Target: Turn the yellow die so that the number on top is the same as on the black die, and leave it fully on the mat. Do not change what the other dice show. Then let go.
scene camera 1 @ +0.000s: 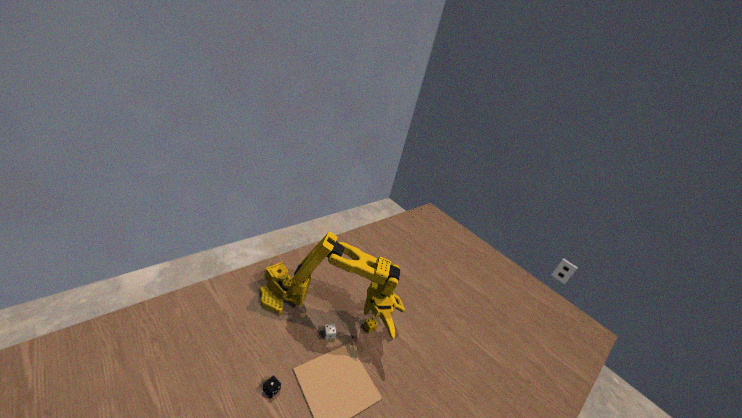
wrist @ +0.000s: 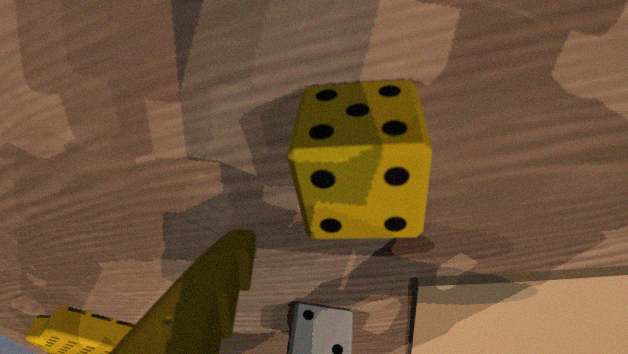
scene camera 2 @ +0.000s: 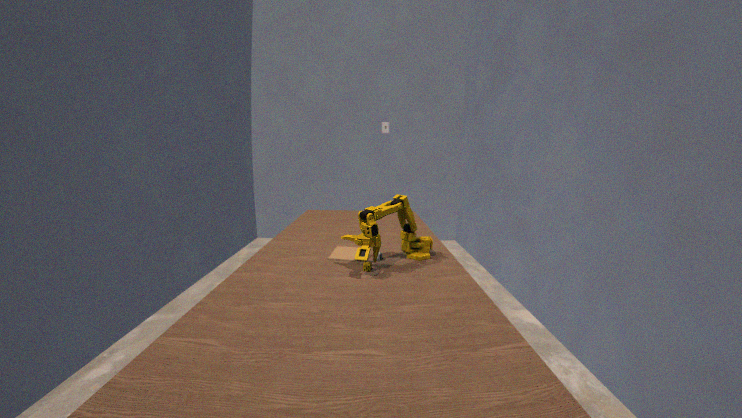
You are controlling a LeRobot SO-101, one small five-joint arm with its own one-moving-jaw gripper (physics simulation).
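Frame: origin at the arm's base, x right, y back, z down, level; centimetres.
Where they show: hand at its tool point: (scene camera 1: 365, 314) (wrist: 253, 252) (scene camera 2: 374, 261); arm's base at its link origin: (scene camera 1: 286, 301) (scene camera 2: 412, 255).
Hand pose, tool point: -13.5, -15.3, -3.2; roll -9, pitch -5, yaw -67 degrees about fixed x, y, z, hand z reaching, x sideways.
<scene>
Things, the pixels of their top centre, and the offset from my tool point, as dx, dy, dz.
- yellow die at its top centre: (wrist: 361, 203) (scene camera 1: 371, 321) (scene camera 2: 367, 263) -0.3, -2.2, +0.7
- black die at its top centre: (scene camera 1: 272, 383) +26.0, -2.5, +0.7
- tan mat at its top centre: (wrist: 550, 350) (scene camera 1: 337, 383) (scene camera 2: 350, 252) +14.6, -8.9, +2.8
- white die at its top centre: (scene camera 1: 330, 328) (scene camera 2: 378, 252) +9.4, +1.7, +0.7
The yellow die (scene camera 1: 370, 325) (scene camera 2: 367, 266) (wrist: 360, 160) rests on the table, off the mat. In the wrist view four pips show on its top and five on a side. The black die (scene camera 1: 272, 386) stands left of the tan mat (scene camera 1: 337, 386) (scene camera 2: 341, 252) (wrist: 550, 320); its top appears to show one pip. It does not show in the second scene view. My gripper (scene camera 1: 380, 325) (scene camera 2: 358, 249) is fully open and empty, low beside and above the yellow die. One notched jaw (wrist: 200, 300) shows in the wrist view, lower left of the die.
The white die (scene camera 1: 330, 331) (scene camera 2: 380, 256) (wrist: 325, 330) stands on the table between the arm's base (scene camera 1: 282, 288) (scene camera 2: 417, 248) and the mat, close to the yellow die. In the wrist view it is cut off by the lower edge. Arm shadows fall around the dice.
</scene>
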